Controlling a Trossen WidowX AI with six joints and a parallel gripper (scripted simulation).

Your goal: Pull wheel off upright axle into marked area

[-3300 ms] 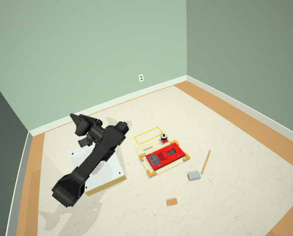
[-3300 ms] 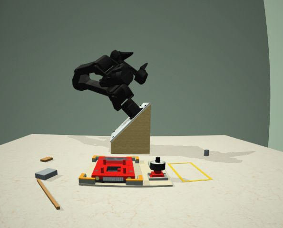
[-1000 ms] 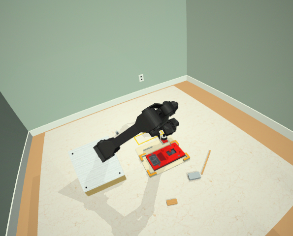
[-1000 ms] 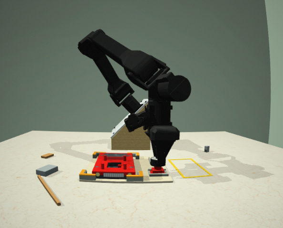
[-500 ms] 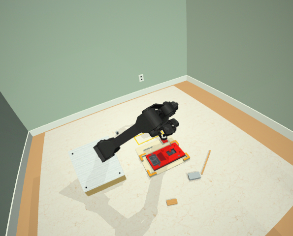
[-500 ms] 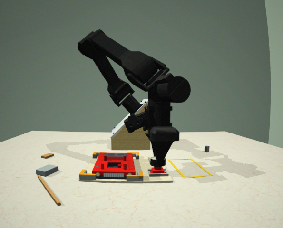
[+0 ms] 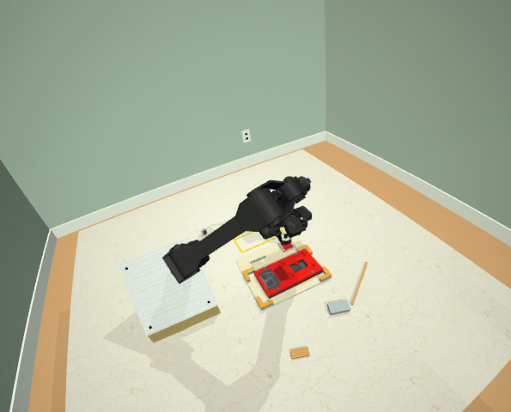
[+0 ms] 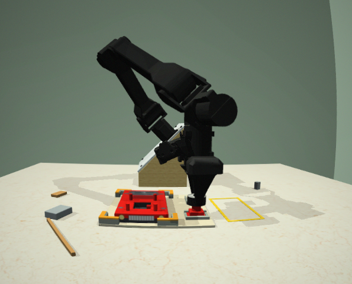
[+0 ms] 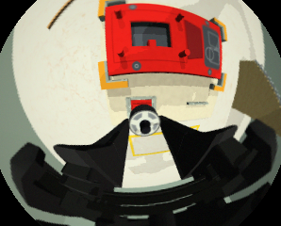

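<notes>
Now: gripper tip 1 cm above the pale hub. The rest, counted from my gripper tip: grey block (30 cm to the right, 3 cm below, 1 cm behind); then wheel (right at my gripper tip); then wooden stick (27 cm to the right, 10 cm ahead, 4 cm below).
</notes>
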